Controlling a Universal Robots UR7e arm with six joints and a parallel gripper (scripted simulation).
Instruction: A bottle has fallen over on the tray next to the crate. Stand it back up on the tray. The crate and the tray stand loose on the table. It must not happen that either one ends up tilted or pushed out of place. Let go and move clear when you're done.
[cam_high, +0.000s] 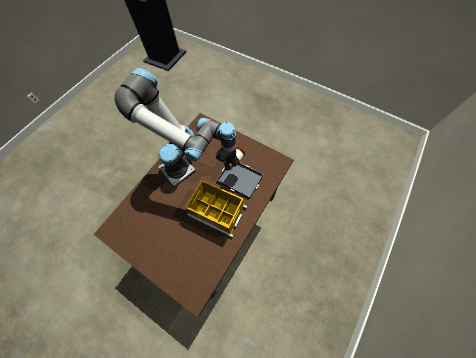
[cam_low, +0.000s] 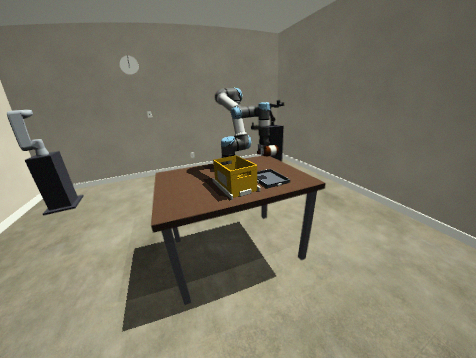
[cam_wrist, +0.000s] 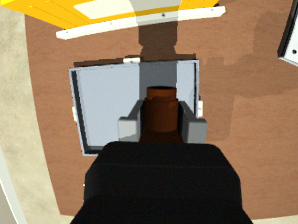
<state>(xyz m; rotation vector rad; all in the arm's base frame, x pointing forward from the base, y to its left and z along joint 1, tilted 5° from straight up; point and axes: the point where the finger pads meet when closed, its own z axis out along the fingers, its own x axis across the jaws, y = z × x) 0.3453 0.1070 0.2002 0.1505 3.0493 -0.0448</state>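
My hand is 1 cm short of the brown bottle, 5 cm to the right of it and 1 cm above it. Also, from my hand: yellow crate: 3 cm ahead, 23 cm to the right, 12 cm below; tray: 5 cm ahead, 4 cm to the left, 19 cm below.
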